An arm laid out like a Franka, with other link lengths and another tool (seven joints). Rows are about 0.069 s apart.
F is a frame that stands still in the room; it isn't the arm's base.
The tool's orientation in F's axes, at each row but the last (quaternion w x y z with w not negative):
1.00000, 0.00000, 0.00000, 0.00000
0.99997, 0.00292, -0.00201, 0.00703
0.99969, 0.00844, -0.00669, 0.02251
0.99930, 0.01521, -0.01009, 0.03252
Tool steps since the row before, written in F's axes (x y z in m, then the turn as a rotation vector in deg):
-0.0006, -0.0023, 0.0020, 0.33, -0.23, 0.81
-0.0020, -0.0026, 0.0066, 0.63, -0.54, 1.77
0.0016, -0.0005, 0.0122, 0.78, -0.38, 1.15
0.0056, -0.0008, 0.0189, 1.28, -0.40, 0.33
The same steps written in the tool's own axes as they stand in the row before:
-0.0006, -0.0023, 0.0020, 0.33, -0.23, 0.81
-0.0020, -0.0025, 0.0066, 0.63, -0.54, 1.77
0.0017, -0.0004, 0.0122, 0.78, -0.40, 1.15
0.0059, -0.0006, 0.0188, 1.26, -0.47, 0.32

